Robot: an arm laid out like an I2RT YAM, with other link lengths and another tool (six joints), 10 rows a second.
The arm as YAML. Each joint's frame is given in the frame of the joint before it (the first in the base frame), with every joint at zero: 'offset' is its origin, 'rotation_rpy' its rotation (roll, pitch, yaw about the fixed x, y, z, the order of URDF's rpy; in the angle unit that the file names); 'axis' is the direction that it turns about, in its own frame. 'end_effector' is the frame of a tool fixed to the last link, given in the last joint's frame.
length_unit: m
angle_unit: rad
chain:
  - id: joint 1
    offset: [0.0, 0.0, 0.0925]
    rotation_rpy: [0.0, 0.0, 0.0]
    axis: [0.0, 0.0, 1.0]
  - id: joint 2
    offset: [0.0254, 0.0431, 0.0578]
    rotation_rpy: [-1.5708, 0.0, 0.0]
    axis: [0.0, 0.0, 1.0]
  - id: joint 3
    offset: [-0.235, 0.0, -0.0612]
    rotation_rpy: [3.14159, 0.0, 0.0]
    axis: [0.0, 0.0, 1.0]
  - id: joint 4
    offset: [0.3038, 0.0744, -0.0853]
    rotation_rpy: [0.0, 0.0, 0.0]
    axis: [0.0, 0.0, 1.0]
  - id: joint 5
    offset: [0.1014, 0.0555, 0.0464]
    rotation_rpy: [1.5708, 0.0, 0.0]
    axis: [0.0, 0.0, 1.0]
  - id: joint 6
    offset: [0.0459, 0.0, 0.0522]
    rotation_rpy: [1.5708, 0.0, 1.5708]
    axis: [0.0, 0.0, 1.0]
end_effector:
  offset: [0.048, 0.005, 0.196]
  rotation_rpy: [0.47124, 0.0, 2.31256]
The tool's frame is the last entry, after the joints.
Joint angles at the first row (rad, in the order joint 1, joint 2, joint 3, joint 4, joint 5, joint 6):
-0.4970, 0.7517, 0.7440, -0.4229, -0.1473, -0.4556
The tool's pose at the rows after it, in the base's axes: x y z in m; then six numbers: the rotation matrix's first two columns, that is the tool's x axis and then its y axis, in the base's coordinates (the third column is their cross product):
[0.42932, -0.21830, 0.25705, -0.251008, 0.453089, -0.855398, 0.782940, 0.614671, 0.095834]
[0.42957, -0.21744, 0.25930, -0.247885, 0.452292, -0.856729, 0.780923, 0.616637, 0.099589]
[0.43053, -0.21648, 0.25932, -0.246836, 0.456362, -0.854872, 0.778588, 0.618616, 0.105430]
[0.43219, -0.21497, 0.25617, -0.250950, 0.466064, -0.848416, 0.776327, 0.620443, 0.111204]
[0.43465, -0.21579, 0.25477, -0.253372, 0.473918, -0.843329, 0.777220, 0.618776, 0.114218]
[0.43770, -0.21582, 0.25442, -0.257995, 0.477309, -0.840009, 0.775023, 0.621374, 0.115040]
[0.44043, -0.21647, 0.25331, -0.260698, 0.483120, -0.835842, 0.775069, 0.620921, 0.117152]
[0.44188, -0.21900, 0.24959, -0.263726, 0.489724, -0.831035, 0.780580, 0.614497, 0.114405]
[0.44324, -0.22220, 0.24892, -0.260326, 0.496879, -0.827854, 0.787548, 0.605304, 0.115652]
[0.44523, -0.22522, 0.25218, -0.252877, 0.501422, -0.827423, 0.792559, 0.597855, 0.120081]
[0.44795, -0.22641, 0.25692, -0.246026, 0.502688, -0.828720, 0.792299, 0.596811, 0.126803]
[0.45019, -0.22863, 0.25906, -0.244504, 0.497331, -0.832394, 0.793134, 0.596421, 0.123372]
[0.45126, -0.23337, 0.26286, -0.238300, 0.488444, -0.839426, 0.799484, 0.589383, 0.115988]
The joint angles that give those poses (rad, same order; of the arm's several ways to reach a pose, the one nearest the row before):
-0.4959, 0.7471, 0.7425, -0.4230, -0.1504, -0.4556
-0.4954, 0.7443, 0.7439, -0.4226, -0.1532, -0.4544
-0.4955, 0.7460, 0.7447, -0.4211, -0.1589, -0.4499
-0.4942, 0.7540, 0.7465, -0.4218, -0.1655, -0.4420
-0.4939, 0.7721, 0.7573, -0.4208, -0.1672, -0.4357
-0.4932, 0.7902, 0.7699, -0.4203, -0.1716, -0.4342
-0.4926, 0.8080, 0.7807, -0.4184, -0.1736, -0.4297
-0.4924, 0.8258, 0.7868, -0.4158, -0.1672, -0.4253
-0.4924, 0.8427, 0.7973, -0.4126, -0.1589, -0.4173
-0.4926, 0.8594, 0.8140, -0.4096, -0.1527, -0.4097
-0.4924, 0.8721, 0.8294, -0.4054, -0.1536, -0.4049
-0.4924, 0.8849, 0.8387, -0.3985, -0.1497, -0.4094
-0.4928, 0.8973, 0.8496, -0.3905, -0.1352, -0.4155

